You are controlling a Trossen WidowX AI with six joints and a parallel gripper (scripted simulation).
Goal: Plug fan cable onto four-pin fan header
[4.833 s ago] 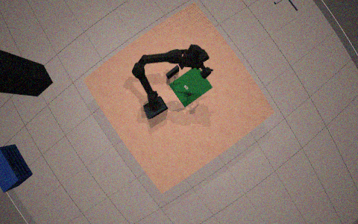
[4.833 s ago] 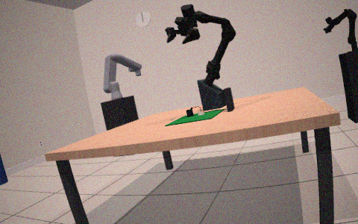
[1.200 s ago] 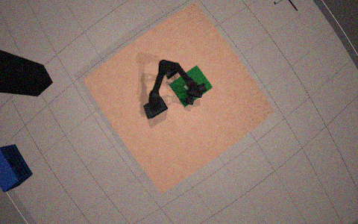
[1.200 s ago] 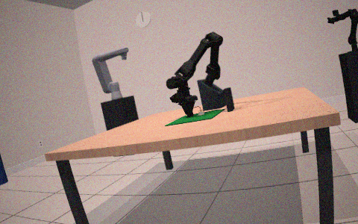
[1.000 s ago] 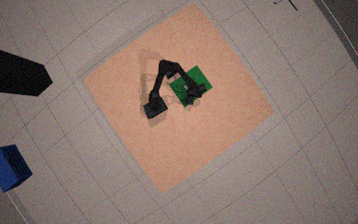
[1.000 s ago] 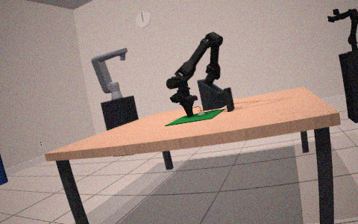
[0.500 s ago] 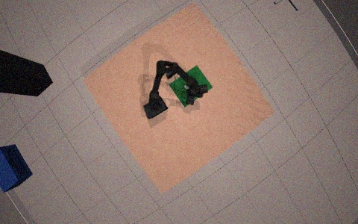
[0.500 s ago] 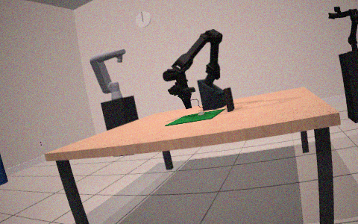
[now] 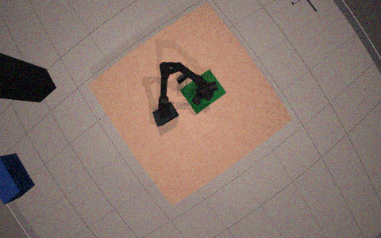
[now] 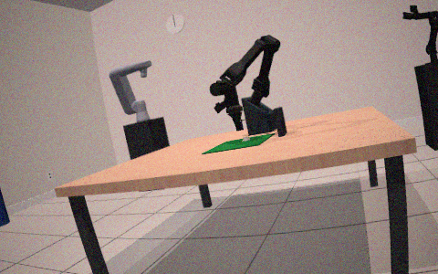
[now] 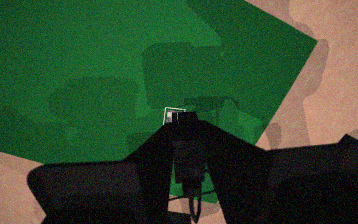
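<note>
Right now the white fan header is 60 mm below my gripper tip and 30 mm to the left of it. From my gripper tip the other things lie so: black fan plug (10 mm to the left, 10 mm above); then green board (80 mm below, 40 mm ahead, 20 mm to the left).
</note>
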